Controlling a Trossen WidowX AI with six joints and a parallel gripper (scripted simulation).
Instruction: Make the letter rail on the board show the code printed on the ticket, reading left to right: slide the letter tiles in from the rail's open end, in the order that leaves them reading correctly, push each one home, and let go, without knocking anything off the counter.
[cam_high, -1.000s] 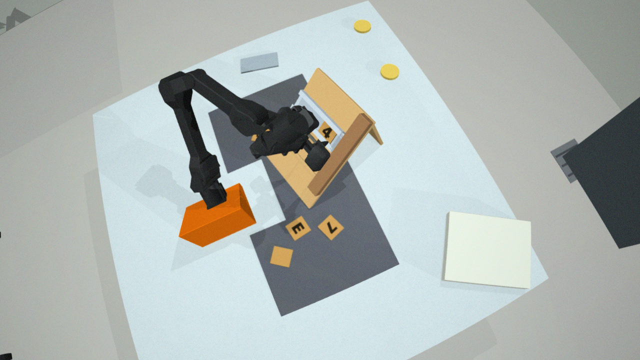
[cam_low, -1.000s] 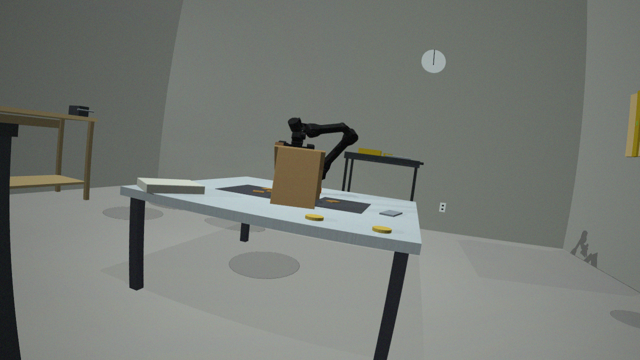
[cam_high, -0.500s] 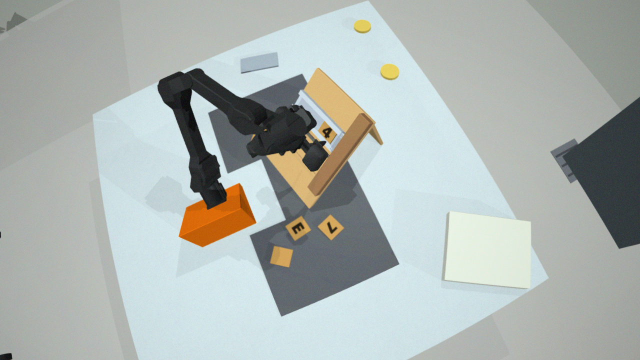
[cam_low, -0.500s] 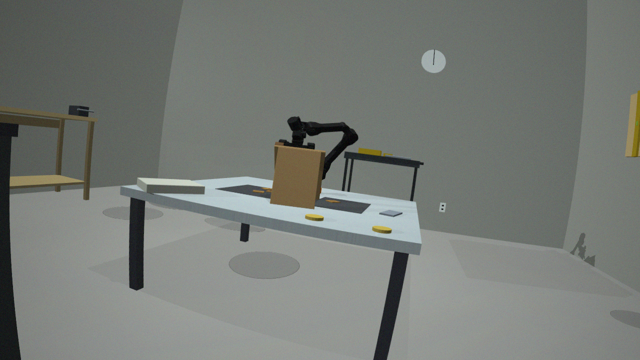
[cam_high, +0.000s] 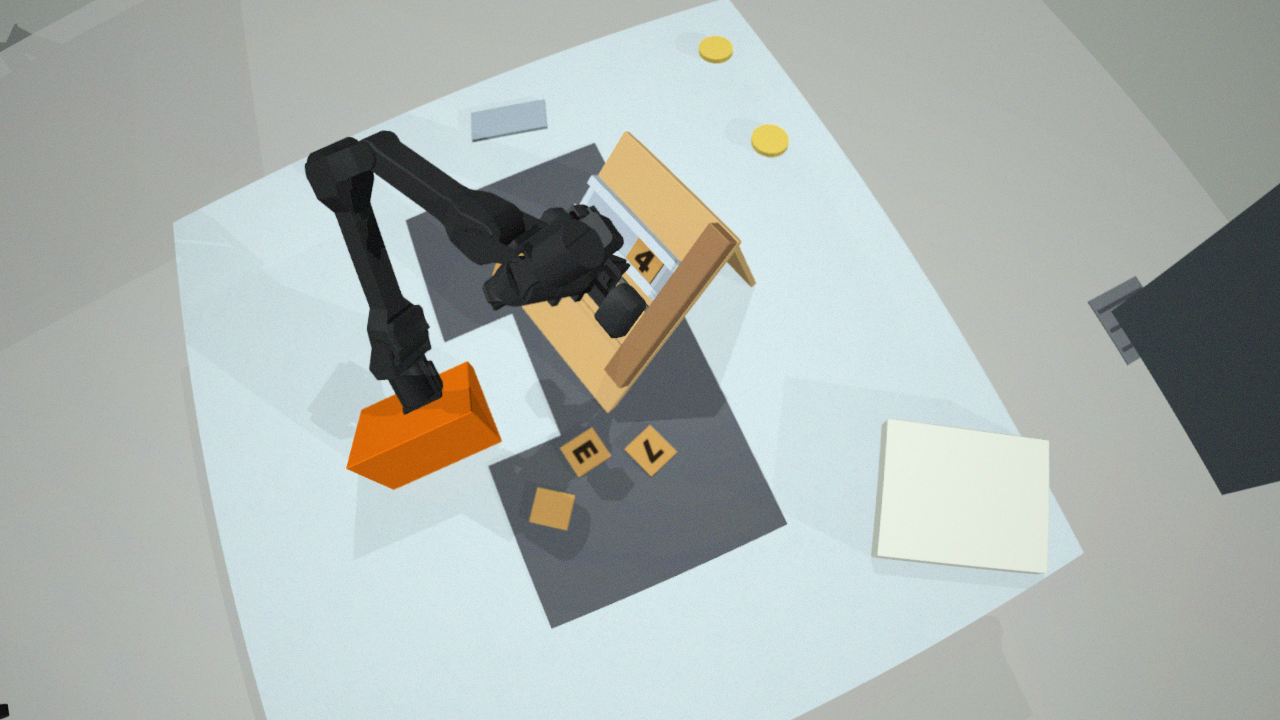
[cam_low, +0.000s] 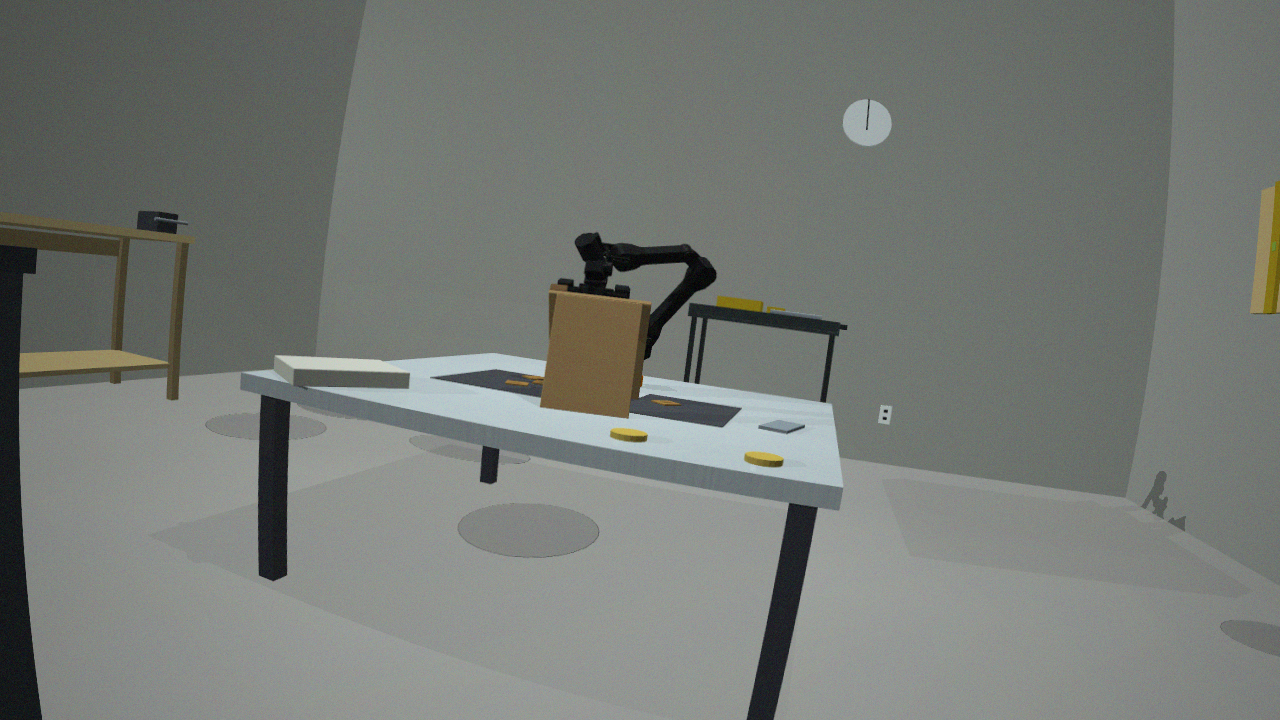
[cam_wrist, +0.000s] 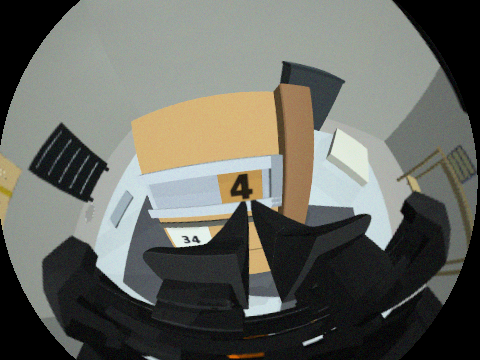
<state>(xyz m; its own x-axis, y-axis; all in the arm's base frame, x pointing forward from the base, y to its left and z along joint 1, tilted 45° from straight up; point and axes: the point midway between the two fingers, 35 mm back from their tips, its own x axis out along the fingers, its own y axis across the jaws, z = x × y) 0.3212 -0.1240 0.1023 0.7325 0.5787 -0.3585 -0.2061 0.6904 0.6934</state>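
The tile marked 4 lies 30 mm below my gripper tip, 30 mm ahead of it and 10 mm to the left of it. Also, from my gripper tip: white ticket: 100 mm below, 90 mm to the left, 50 mm behind; blank tile: 240 mm behind, 210 mm to the right, 210 mm below; tile marked 3: 210 mm below, 200 mm to the left, 140 mm behind.
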